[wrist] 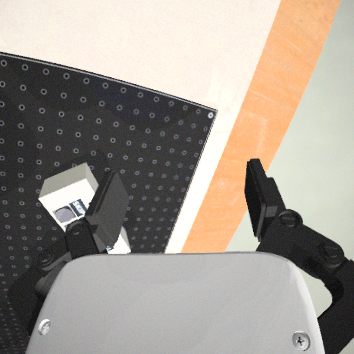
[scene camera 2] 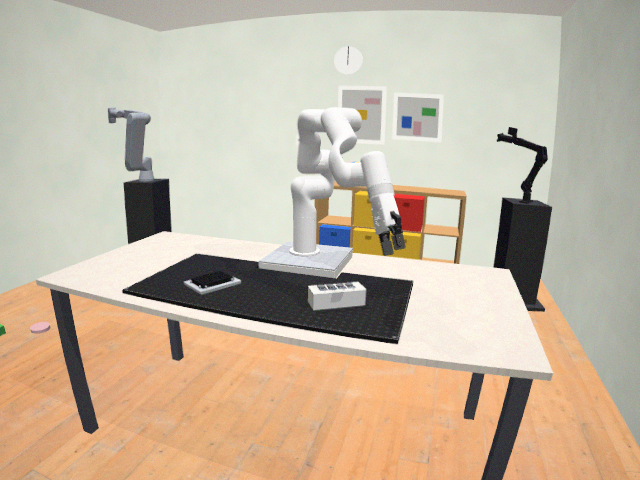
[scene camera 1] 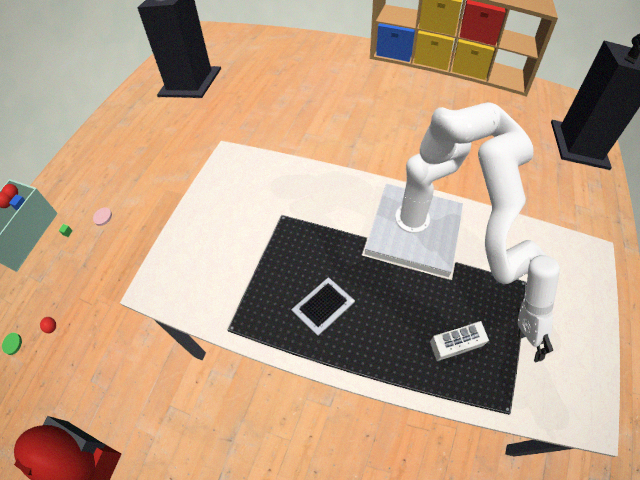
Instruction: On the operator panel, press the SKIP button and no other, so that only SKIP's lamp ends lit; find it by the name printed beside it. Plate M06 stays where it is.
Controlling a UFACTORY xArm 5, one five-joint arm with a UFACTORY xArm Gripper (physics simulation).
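Where they show: gripper, fingertip midpoint: (wrist: pixel 181 179) (scene camera 2: pixel 394 252) (scene camera 1: pixel 530 348); arm's base at its link origin: (scene camera 2: pixel 304 252) (scene camera 1: pixel 412 218).
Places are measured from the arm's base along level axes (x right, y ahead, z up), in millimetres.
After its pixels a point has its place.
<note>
The operator panel (scene camera 1: pixel 459 349) @(x -183, y 470, z 26 mm) (scene camera 2: pixel 337 298) @(x -195, y 468, z 4 mm) is a white box with a row of several grey buttons on top, standing on the right part of the black mat. In the wrist view the panel (wrist: pixel 70 186) @(x -266, y 411, z 25 mm) is partly hidden behind the left finger. The names beside the buttons are too small to read, and no lit lamp can be made out. My gripper (scene camera 1: pixel 543 349) @(x -353, y 493, z 169 mm) (scene camera 2: pixel 392 244) @(x -353, y 493, z 169 mm) (wrist: pixel 181 179) @(x -353, y 493, z 169 mm) is open and empty, above the table to the right of the panel and higher than it. A plate with a light rim (scene camera 1: pixel 306 318) @(x 295, y 430, z -16 mm) (scene camera 2: pixel 201 289) @(x 256, y 458, z -16 mm) and a black grid lies on the mat's left part; its name cannot be read.
The black perforated mat (scene camera 1: pixel 392 361) @(x 11, y 519, z -28 mm) (scene camera 2: pixel 268 310) @(x 3, y 533, z -27 mm) (wrist: pixel 150 175) @(x -252, y 537, z -27 mm) lies on the cream table (scene camera 1: pixel 180 248) @(x 815, y 250, z -40 mm) (scene camera 2: pixel 465 315) @(x -597, y 428, z -40 mm) (wrist: pixel 150 30) @(x -474, y 511, z -40 mm). The arm's base stands on a grey block (scene camera 1: pixel 439 253) @(x -105, y 129, z 1 mm) (scene camera 2: pixel 320 260) @(x -83, y 99, z 1 mm) behind the mat. The table's right edge borders the wooden floor.
</note>
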